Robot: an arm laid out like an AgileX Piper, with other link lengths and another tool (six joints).
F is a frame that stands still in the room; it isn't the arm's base.
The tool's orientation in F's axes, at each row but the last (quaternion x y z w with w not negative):
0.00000 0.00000 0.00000 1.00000
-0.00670 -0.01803 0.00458 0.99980
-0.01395 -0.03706 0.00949 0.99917
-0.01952 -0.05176 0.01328 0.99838
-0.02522 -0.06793 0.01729 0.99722
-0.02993 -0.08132 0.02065 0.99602
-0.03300 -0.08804 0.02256 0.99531
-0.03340 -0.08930 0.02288 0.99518
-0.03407 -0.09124 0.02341 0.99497
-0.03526 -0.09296 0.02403 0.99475
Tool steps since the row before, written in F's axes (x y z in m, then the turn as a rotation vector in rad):
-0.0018 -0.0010 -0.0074 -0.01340 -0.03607 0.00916
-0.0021 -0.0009 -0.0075 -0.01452 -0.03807 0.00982
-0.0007 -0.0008 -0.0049 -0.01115 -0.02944 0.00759
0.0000 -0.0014 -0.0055 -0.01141 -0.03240 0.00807
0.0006 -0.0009 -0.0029 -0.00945 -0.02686 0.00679
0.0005 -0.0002 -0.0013 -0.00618 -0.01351 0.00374
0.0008 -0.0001 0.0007 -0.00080 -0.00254 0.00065
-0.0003 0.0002 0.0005 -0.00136 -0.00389 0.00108
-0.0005 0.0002 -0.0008 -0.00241 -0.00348 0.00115
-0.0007 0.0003 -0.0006 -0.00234 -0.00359 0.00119
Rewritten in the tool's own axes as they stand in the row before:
-0.0018 -0.0010 -0.0074 -0.01340 -0.03607 0.00916
-0.0024 -0.0008 -0.0074 -0.01451 -0.03807 0.00983
-0.0011 -0.0006 -0.0049 -0.01115 -0.02944 0.00759
-0.0006 -0.0012 -0.0055 -0.01144 -0.03241 0.00799
0.0002 -0.0008 -0.0030 -0.00946 -0.02687 0.00672
0.0003 -0.0001 -0.0014 -0.00611 -0.01349 0.00393
0.0009 -0.0002 0.0005 -0.00080 -0.00255 0.00062
-0.0002 0.0002 0.0006 -0.00135 -0.00390 0.00106
-0.0006 0.0003 -0.0007 -0.00234 -0.00345 0.00135
-0.0008 0.0004 -0.0004 -0.00227 -0.00357 0.00137

